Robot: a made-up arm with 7 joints.
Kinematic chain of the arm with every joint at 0, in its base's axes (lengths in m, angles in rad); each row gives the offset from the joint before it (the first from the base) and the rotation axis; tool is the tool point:
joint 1: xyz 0 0 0.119 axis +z
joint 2: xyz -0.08 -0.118 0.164 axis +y
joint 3: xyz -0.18 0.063 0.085 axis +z
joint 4: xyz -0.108 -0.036 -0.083 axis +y
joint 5: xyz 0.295 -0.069 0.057 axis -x
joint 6: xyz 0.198 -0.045 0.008 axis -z
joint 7: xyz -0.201 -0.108 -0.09 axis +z
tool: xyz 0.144 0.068 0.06
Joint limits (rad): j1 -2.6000..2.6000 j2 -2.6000..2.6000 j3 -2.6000..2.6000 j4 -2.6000..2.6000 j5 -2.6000..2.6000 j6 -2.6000..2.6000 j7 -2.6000..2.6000
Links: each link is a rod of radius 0.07 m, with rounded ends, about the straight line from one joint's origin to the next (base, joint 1, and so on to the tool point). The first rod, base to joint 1, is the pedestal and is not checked.
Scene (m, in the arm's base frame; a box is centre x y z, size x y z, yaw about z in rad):
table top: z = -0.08
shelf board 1: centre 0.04 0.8 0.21 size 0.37 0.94 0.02 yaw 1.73
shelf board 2: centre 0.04 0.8 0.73 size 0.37 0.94 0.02 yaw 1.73
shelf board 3: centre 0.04 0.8 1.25 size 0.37 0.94 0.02 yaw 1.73
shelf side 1: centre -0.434 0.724 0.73 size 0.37 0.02 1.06 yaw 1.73
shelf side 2: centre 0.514 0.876 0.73 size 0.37 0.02 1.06 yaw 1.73
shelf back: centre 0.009 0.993 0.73 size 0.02 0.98 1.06 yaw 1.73
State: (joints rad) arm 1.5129 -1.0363 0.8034 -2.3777 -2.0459 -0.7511 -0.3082
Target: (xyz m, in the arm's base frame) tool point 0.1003 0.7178 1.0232
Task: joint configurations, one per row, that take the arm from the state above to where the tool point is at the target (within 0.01 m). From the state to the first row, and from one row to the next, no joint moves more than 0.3 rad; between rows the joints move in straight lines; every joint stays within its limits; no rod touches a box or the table.
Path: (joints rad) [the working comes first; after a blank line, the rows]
Joints at the target: 2.6000 1.3387 0.8527 -2.6000 -1.7130 -2.6000 2.4177
Straight joint move there: clear.

1: 1.6216 -0.7988 0.8083 -2.3999 -2.0126 -0.9360 -0.0356
2: 1.7303 -0.5613 0.8133 -2.4222 -1.9793 -1.1209 0.2370
3: 1.8390 -0.3238 0.8182 -2.4444 -1.9460 -1.3058 0.5096
4: 1.9477 -0.0863 0.8231 -2.4666 -1.9128 -1.4907 0.7822
5: 2.0564 0.1512 0.8280 -2.4889 -1.8795 -1.6756 1.0548
6: 2.1652 0.3887 0.8330 -2.5111 -1.8462 -1.8604 1.3273
7: 2.2739 0.6262 0.8379 -2.5333 -1.8129 -2.0453 1.5999
8: 2.3826 0.8637 0.8428 -2.5555 -1.7796 -2.2302 1.8725
9: 2.4913 1.1012 0.8477 -2.5778 -1.7463 -2.4151 2.1451
10: 2.6000 1.3387 0.8527 -2.6000 -1.7130 -2.6000 2.4177

